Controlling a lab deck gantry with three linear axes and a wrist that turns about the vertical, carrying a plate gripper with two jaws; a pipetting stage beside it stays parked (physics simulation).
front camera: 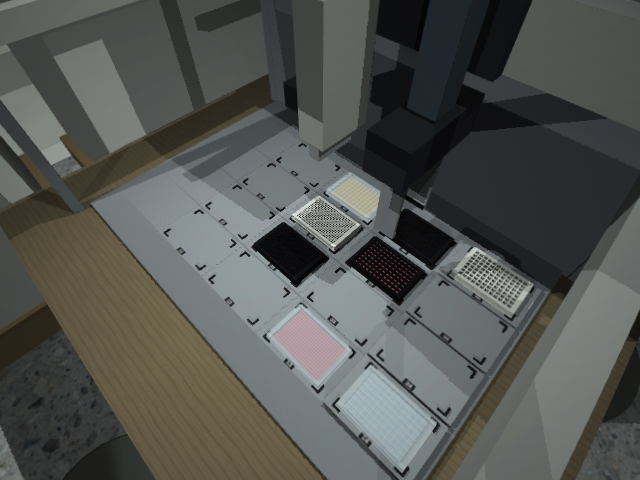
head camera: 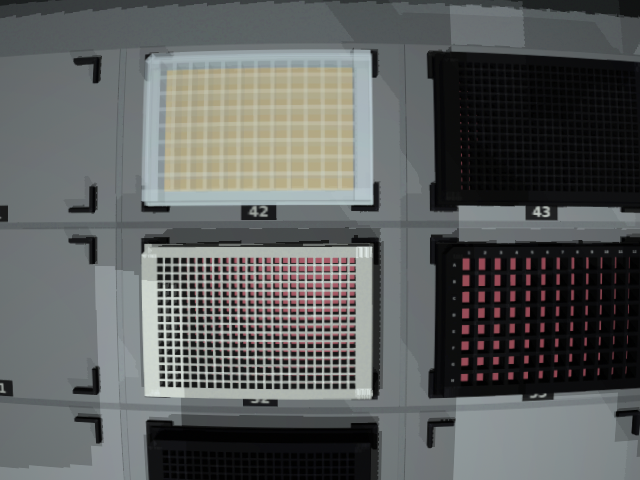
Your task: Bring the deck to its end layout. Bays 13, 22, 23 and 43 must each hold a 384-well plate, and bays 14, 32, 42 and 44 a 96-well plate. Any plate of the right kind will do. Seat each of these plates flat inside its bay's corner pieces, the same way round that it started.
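Pixels of known places: gripper, fingertip midpoint: (front camera: 400, 216); robot's base at its link origin: (front camera: 165, 233).
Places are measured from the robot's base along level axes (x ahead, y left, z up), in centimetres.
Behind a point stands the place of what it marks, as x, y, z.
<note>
My gripper (front camera: 408, 219) @(39.2, 25.7, 16.0) is open and empty above the back of the deck; its jaws do not show in the head view. A yellow-filled clear 96-well plate (front camera: 355, 195) @(22.7, 35.5, 1.4) (head camera: 258, 129) @(22.9, 36.2, 1.0) sits in bay 42. A white 384-well plate (front camera: 325, 222) @(23.2, 25.1, 1.4) (head camera: 256, 322) @(22.9, 25.8, 1.4) is in bay 32. A black 384-well plate (front camera: 422, 237) @(40.3, 36.3, 1.3) (head camera: 537, 129) @(38.3, 36.3, 1.4) is in bay 43, another black one (front camera: 291, 252) @(23.7, 14.8, 1.4) (head camera: 261, 465) @(23.0, 17.7, 1.4) in bay 22. A black 96-well plate with pink wells (front camera: 387, 267) @(39.6, 25.6, 1.1) (head camera: 537, 320) @(38.2, 25.7, 1.4) is in bay 33. A white 96-well plate (front camera: 492, 281) @(55.9, 36.2, 2.2) is in bay 44, a pink 384-well plate (front camera: 310, 344) @(39.7, 4.2, 1.2) in 13, a pale clear 96-well plate (front camera: 386, 414) @(55.7, 4.2, 2.8) in 14.
Bay 23 (front camera: 350, 308) @(39.9, 14.4, 0.0) has no plate between the pink plate and the black 96-well plate. Bays 24 (front camera: 424, 367) @(55.8, 14.4, 1.5) and 34 (front camera: 460, 322) @(55.9, 25.3, 1.4) at the right are without plates. The pale parked column (front camera: 336, 77) @(28.9, 20.4, 37.7) stands left of my gripper, over the back of the deck.
</note>
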